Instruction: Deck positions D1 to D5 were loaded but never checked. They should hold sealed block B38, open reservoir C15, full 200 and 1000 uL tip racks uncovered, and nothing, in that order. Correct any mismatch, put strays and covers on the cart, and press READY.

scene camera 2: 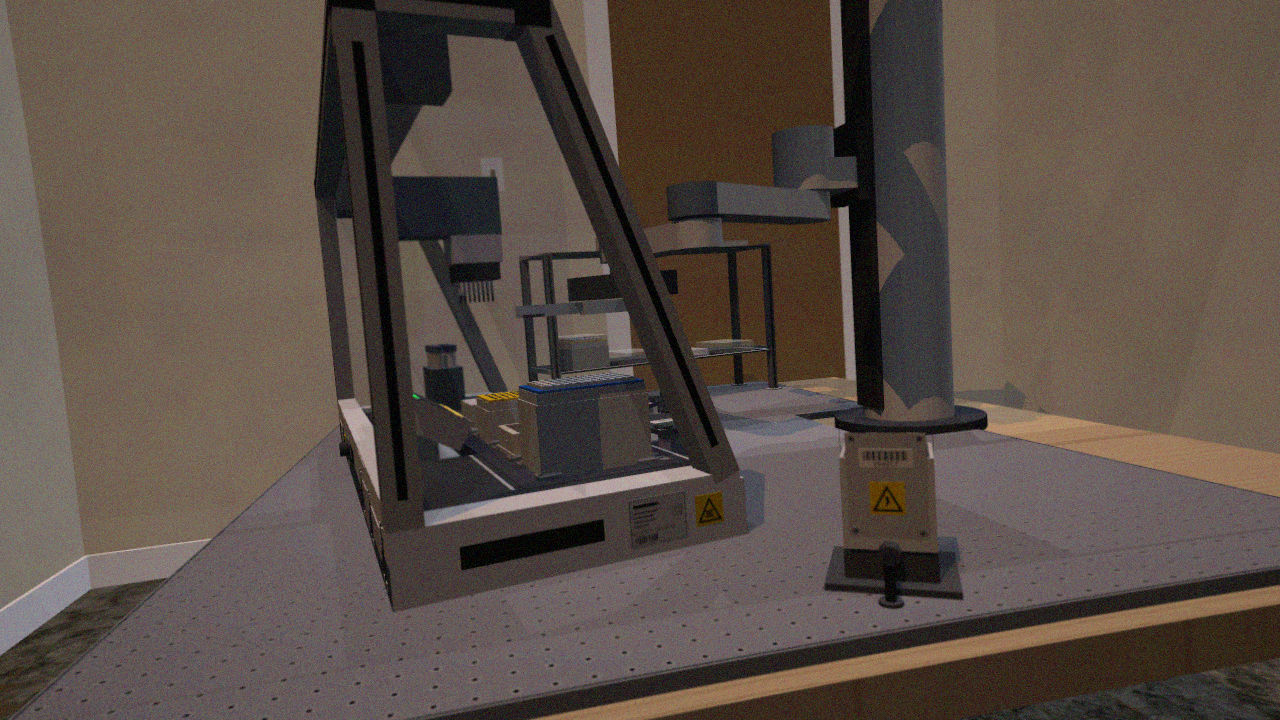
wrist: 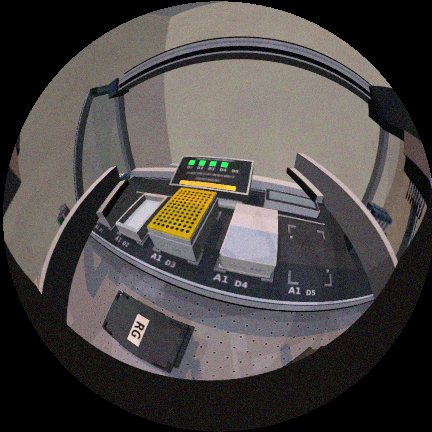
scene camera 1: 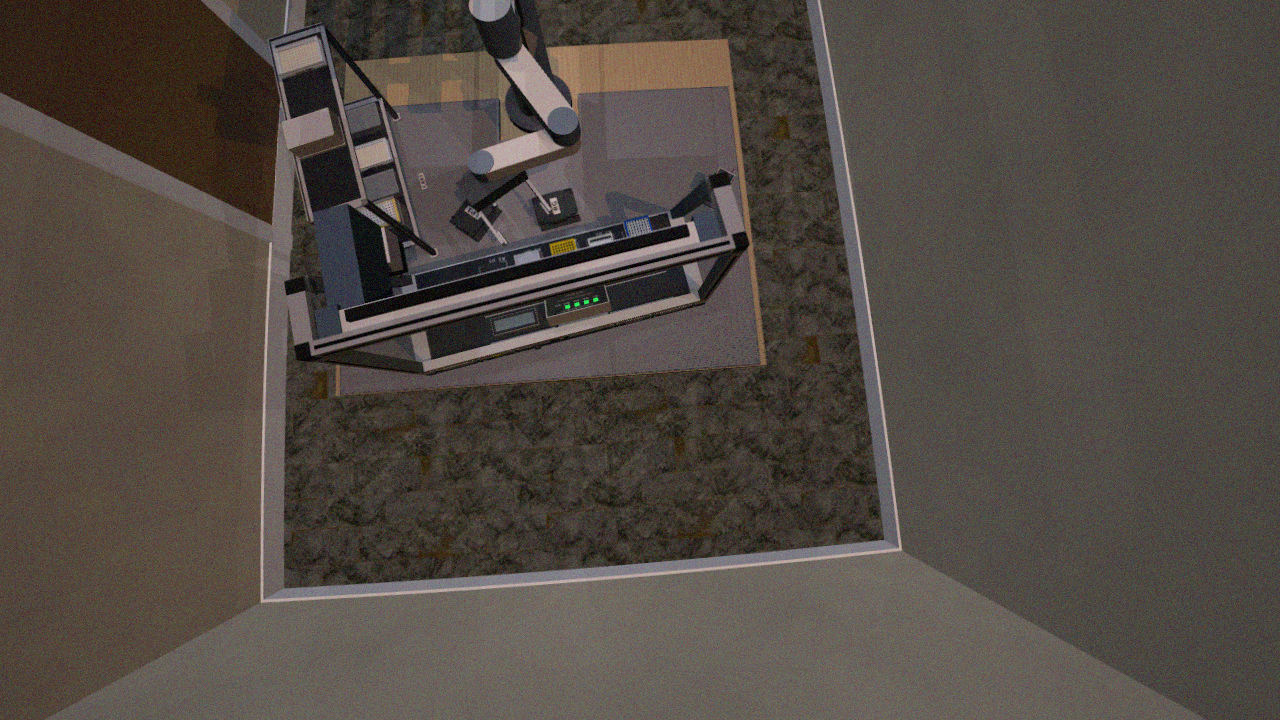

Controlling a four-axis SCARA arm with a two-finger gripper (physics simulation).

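Where they show: gripper, fingertip midpoint: (scene camera 2: 549,310) (wrist: 205,160) (scene camera 1: 527,228); arm's base, origin of the base link: (scene camera 2: 908,425).
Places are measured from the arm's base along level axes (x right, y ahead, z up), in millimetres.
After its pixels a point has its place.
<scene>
My gripper (wrist: 205,160) {x -4, y 617, z 247 mm} (scene camera 1: 528,226) {x -4, y 617, z 247 mm} is open and empty, in front of the deck and above the bench. In the wrist view, D1 is mostly hidden behind the left finger; a tall blue-topped rack (scene camera 1: 637,226) (scene camera 2: 583,429) stands at that end. An open white reservoir (wrist: 142,216) {x -208, y 642, z 86 mm} (scene camera 1: 599,239) {x -201, y 597, z 94 mm} sits on D2. A yellow tip rack (wrist: 183,214) {x -80, y 655, z 131 mm} (scene camera 1: 563,246) {x -86, y 629, z 131 mm}, uncovered, sits on D3. A closed pale box (wrist: 250,240) {x 33, y 668, z 112 mm} (scene camera 1: 528,256) {x 32, y 647, z 112 mm} sits on D4. D5 (wrist: 308,255) {x 150, y 712, z 70 mm} shows bare corner marks. The panel (wrist: 245,175) {x -32, y 823, z 138 mm} (scene camera 1: 577,304) has four green lights and a yellow bar (wrist: 207,185) {x -106, y 774, z 117 mm}.
The shelved cart (scene camera 1: 362,73) {x 527, y 23, z 206 mm} (scene camera 2: 768,313) {x 527, y 30, z 199 mm} holds pale boxes and plates. A black pad marked RG (wrist: 162,332) {x -17, y 479, z 63 mm} (scene camera 1: 571,204) {x -110, y 448, z 63 mm} lies in front of the deck, beside another black pad (scene camera 1: 467,222) {x 251, y 488, z 62 mm}. Frame posts and a dark pipetting head (scene camera 2: 447,207) (wrist: 392,107) stand around the deck.
</scene>
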